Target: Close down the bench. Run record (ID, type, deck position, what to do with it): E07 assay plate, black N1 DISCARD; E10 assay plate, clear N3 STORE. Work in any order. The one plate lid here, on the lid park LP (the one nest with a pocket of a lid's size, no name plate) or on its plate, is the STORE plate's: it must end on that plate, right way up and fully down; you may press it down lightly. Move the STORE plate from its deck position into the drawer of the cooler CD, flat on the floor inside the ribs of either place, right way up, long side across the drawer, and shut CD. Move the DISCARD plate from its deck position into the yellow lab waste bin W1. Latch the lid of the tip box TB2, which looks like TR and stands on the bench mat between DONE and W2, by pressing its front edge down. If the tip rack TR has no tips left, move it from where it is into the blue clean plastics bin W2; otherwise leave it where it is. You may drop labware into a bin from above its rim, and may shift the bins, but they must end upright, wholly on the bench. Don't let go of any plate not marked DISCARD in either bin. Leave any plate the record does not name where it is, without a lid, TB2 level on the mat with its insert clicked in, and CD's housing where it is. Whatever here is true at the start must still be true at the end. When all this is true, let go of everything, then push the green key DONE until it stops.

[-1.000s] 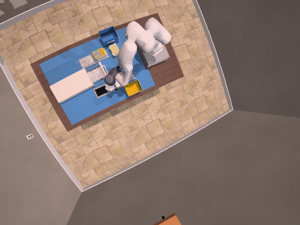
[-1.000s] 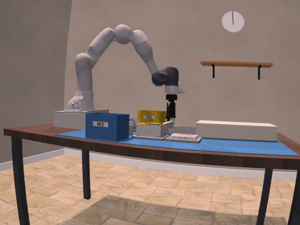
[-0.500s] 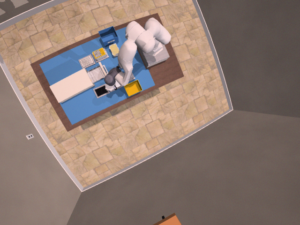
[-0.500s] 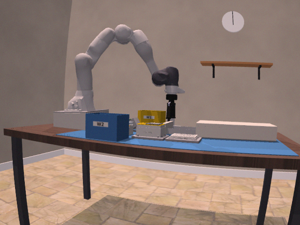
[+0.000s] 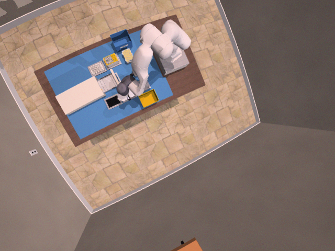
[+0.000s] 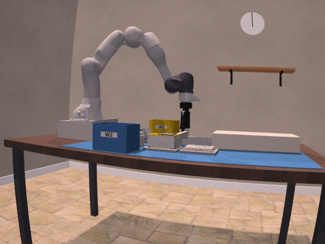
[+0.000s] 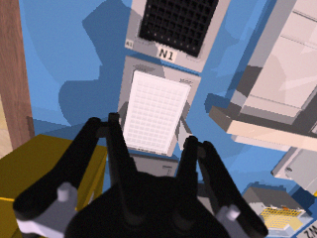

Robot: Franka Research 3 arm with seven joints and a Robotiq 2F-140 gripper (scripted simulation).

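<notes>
Right now my hand is 10 mm above the white plate lid. From my hand the other things lie so: nest N1: 170 mm ahead, 10 mm to the right, 30 mm below; then grey nest N3: 30 mm below; then black plate: 170 mm ahead, 10 mm to the right, 20 mm below.
</notes>
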